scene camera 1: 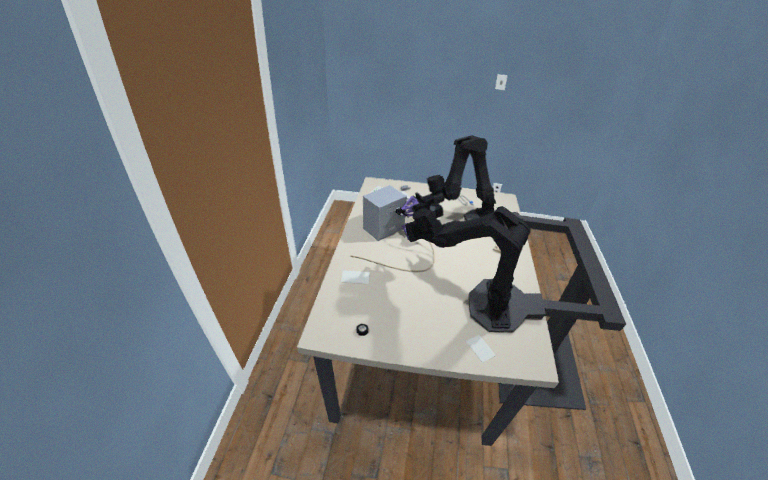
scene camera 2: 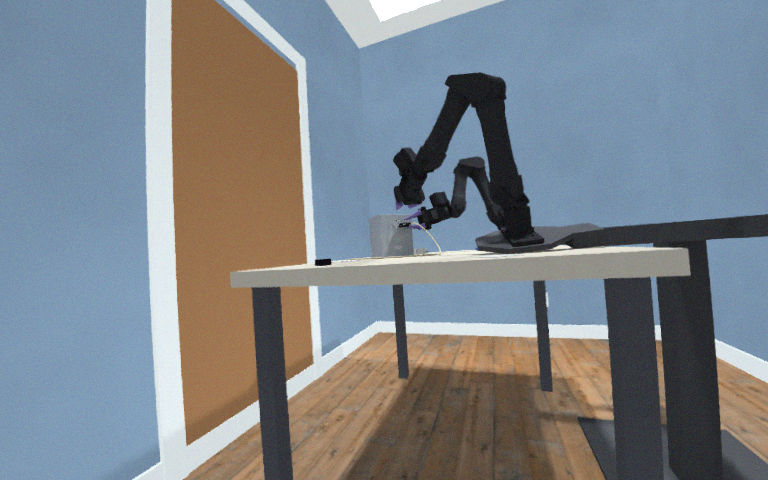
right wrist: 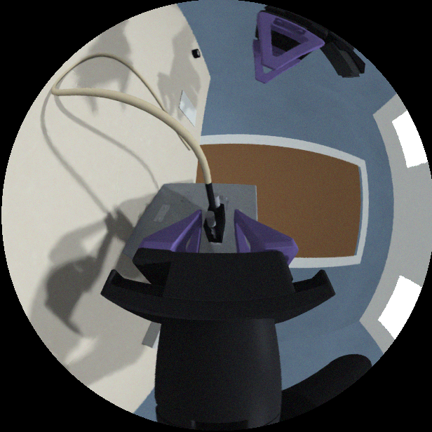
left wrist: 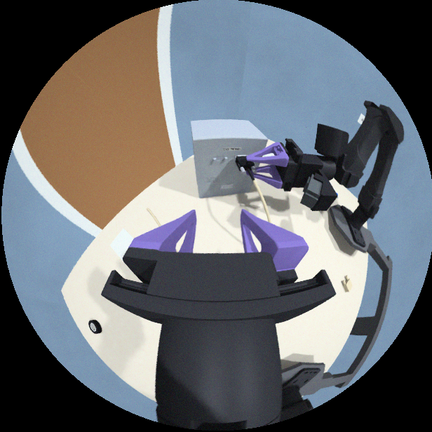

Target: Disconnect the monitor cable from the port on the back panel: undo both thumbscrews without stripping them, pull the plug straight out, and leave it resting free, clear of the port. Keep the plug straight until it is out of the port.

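Pixels of known places: left gripper, fingertip midpoint: [scene camera 1: 408, 225] [scene camera 2: 402, 208]; right gripper, fingertip midpoint: [scene camera 1: 402, 212] [scene camera 2: 405, 223]; left arm's base at its link origin: [scene camera 1: 498, 303] [scene camera 2: 519, 236].
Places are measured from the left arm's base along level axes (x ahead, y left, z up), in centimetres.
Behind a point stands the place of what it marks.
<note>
The grey box [scene camera 1: 375, 217] [scene camera 2: 390, 240] [left wrist: 217, 177] [right wrist: 242, 195] stands on the table. The black plug [left wrist: 242, 162] [right wrist: 221, 215] is at its back panel; how deep it sits is unclear. Two grey thumbscrews show on the plug in the right wrist view. The beige cable [scene camera 1: 410, 271] @[x 33.7, y -18.8, z -3.7 cm] [left wrist: 262, 198] [right wrist: 120, 97] loops from it onto the table. My right gripper [scene camera 1: 400, 210] @[x 38.7, y -41.6, z 9.9 cm] [scene camera 2: 408, 222] @[x 38.7, y -41.6, z 9.9 cm] [left wrist: 246, 165] [right wrist: 217, 214] is partly open, its fingertips either side of the plug with gaps. My left gripper [scene camera 1: 406, 232] @[x 36.2, y -25.9, z 14.5 cm] [scene camera 2: 404, 207] @[x 36.2, y -25.9, z 14.5 cm] [left wrist: 218, 214] is open and empty, apart from the box.
A white sheet [scene camera 1: 355, 276] @[x 56.3, y -13.3, z -4.0 cm] [left wrist: 121, 243] [right wrist: 188, 108] and a small black round object [scene camera 1: 362, 329] @[x 50.0, y 14.9, z -2.4 cm] [scene camera 2: 322, 262] @[x 49.4, y 15.4, z -3.3 cm] [left wrist: 95, 327] [right wrist: 196, 53] lie on the table. Another white sheet [scene camera 1: 480, 348] @[x 8.3, y 17.8, z -4.0 cm] lies near the left arm's base. A small beige piece [left wrist: 346, 284] lies at the right in the left wrist view.
</note>
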